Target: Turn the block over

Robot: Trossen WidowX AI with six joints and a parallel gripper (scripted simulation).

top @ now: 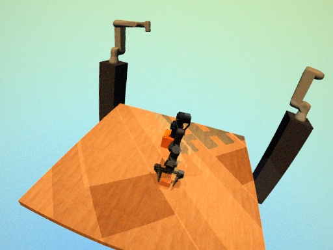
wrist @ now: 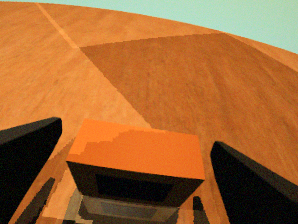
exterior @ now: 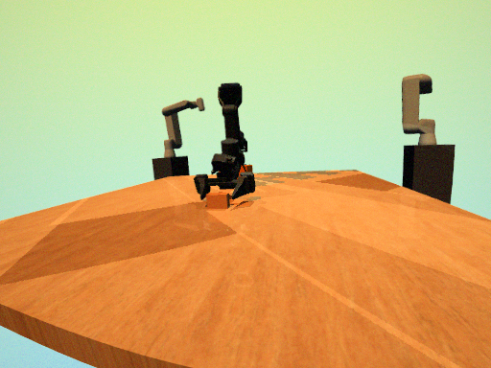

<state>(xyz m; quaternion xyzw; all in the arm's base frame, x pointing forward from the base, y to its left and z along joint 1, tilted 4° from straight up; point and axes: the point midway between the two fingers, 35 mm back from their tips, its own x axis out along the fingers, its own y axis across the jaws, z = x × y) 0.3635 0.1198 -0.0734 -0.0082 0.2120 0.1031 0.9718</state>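
The orange block lies 20 mm behind my gripper tip and 10 mm below it.
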